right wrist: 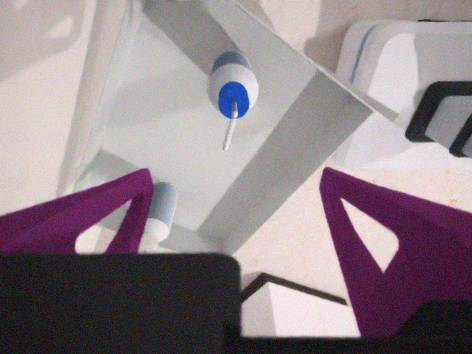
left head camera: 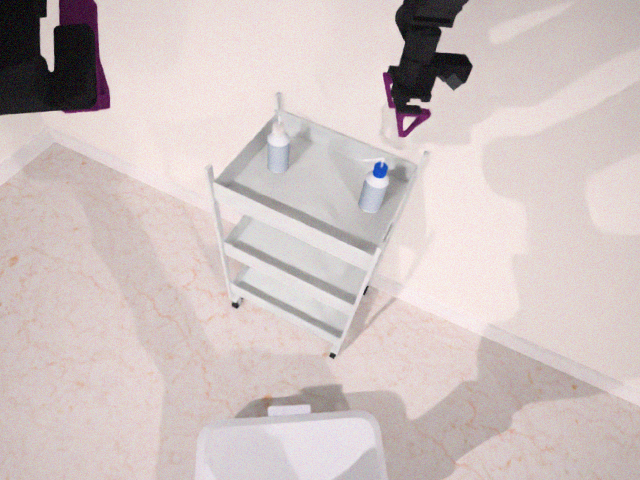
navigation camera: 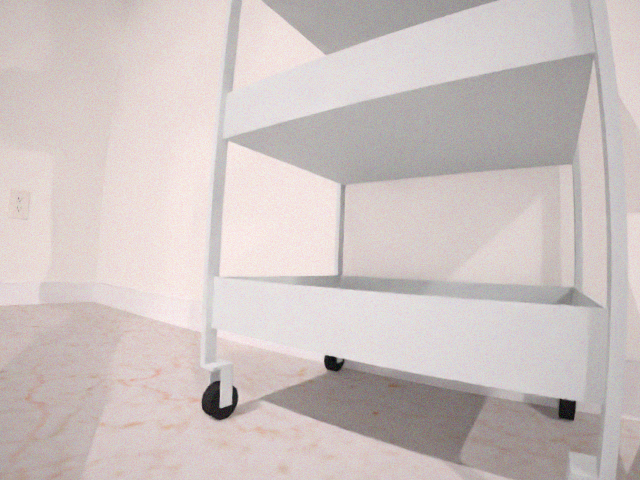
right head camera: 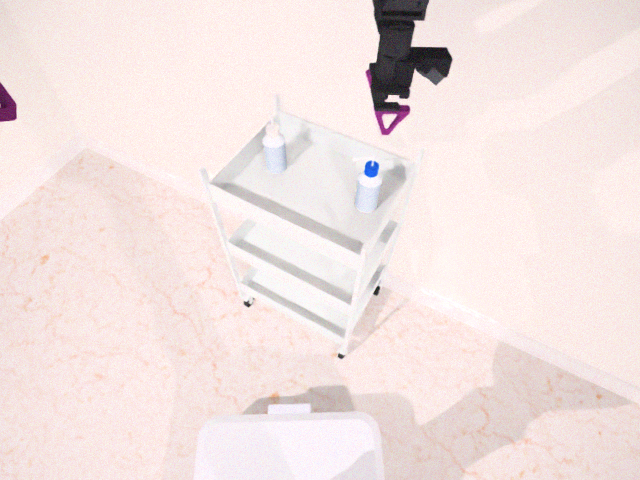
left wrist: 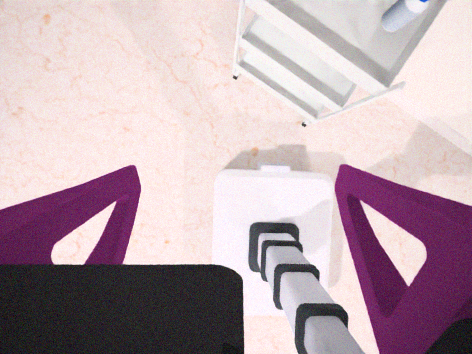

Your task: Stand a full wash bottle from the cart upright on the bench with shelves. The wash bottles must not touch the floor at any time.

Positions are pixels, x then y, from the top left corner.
Labels:
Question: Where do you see a white three-shelf cart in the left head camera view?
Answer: At 309, 252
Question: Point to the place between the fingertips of my right gripper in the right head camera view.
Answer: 381, 119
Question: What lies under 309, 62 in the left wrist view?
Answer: A white three-shelf cart.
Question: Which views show my right gripper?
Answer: The right wrist view, the left head camera view and the right head camera view only.

